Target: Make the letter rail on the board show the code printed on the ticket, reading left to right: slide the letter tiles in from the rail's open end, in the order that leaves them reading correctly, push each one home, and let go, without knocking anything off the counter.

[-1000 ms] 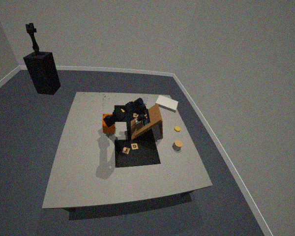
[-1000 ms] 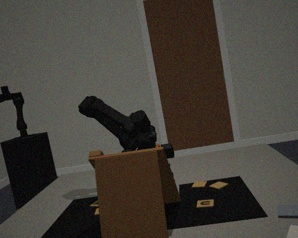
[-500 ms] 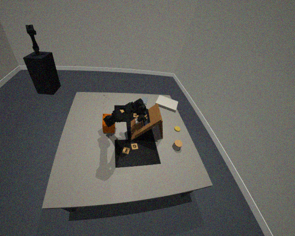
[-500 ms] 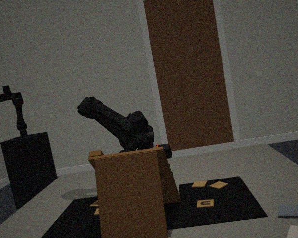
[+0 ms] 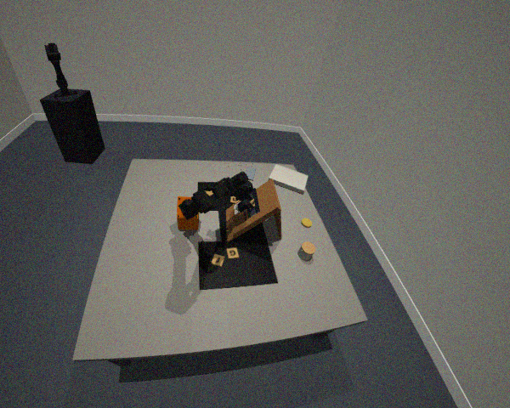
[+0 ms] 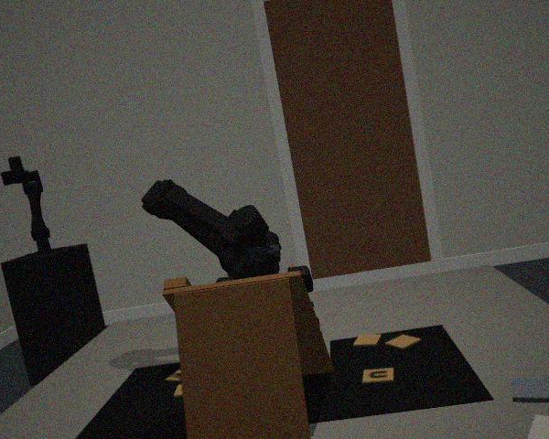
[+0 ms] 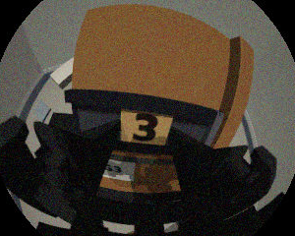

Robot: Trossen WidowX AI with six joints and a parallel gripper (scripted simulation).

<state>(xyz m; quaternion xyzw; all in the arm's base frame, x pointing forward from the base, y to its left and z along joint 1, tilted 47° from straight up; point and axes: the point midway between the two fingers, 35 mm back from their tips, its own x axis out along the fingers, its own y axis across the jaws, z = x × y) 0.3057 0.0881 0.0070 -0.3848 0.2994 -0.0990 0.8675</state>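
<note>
Right now the white ticket is 6 cm behind my gripper tip, 4 cm to the left of it and 8 cm below it. Round my gripper tip: yellow disc 38 cm ahead, 4 cm to the left, 16 cm below; then black mat 13 cm behind, 3 cm to the right, 16 cm below; then grey-blue card 3 cm ahead, 49 cm to the left, 16 cm below.
</note>
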